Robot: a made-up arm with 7 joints. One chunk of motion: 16 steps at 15 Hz.
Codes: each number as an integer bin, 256 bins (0 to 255) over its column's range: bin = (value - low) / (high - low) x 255, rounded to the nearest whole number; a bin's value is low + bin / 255 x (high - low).
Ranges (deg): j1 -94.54..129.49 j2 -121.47..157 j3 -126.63..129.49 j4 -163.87..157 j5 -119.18..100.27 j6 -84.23..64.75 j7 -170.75..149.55
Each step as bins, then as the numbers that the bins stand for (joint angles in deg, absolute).
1 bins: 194 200 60 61 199 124 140
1 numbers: 75.90 96.94 -66.37 -87.11 52.08 -11.78 5.10
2 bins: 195 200 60 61 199 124 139
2 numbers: 76.78 96.94 -66.37 -87.11 52.08 -11.78 3.84
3 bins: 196 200 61 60 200 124 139
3 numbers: 77.66 96.94 -65.36 -88.37 52.94 -11.78 3.84
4 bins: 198 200 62 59 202 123 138
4 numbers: 79.41 96.94 -64.36 -89.63 54.66 -12.37 2.59
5 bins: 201 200 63 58 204 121 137
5 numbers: 82.05 96.94 -63.35 -90.89 56.38 -13.54 1.33
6 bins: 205 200 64 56 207 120 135
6 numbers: 85.56 96.94 -62.35 -93.40 58.96 -14.12 -1.18
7 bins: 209 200 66 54 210 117 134
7 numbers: 89.08 96.94 -60.34 -95.92 61.54 -15.87 -2.44
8 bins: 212 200 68 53 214 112 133
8 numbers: 91.71 96.94 -58.33 -97.18 64.99 -18.80 -3.69
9 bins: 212 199 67 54 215 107 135
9 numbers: 91.71 95.85 -59.34 -95.92 65.85 -21.72 -1.18
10 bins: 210 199 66 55 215 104 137
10 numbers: 89.96 95.85 -60.34 -94.66 65.85 -23.47 1.33
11 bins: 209 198 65 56 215 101 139
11 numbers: 89.08 94.75 -61.34 -93.40 65.85 -25.22 3.84
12 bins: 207 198 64 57 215 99 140
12 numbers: 87.32 94.75 -62.35 -92.15 65.85 -26.39 5.10
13 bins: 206 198 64 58 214 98 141
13 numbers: 86.44 94.75 -62.35 -90.89 64.99 -26.97 6.36
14 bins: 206 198 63 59 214 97 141
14 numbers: 86.44 94.75 -63.35 -89.63 64.99 -27.56 6.36
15 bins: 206 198 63 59 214 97 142
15 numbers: 86.44 94.75 -63.35 -89.63 64.99 -27.56 7.61
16 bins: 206 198 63 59 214 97 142
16 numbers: 86.44 94.75 -63.35 -89.63 64.99 -27.56 7.61
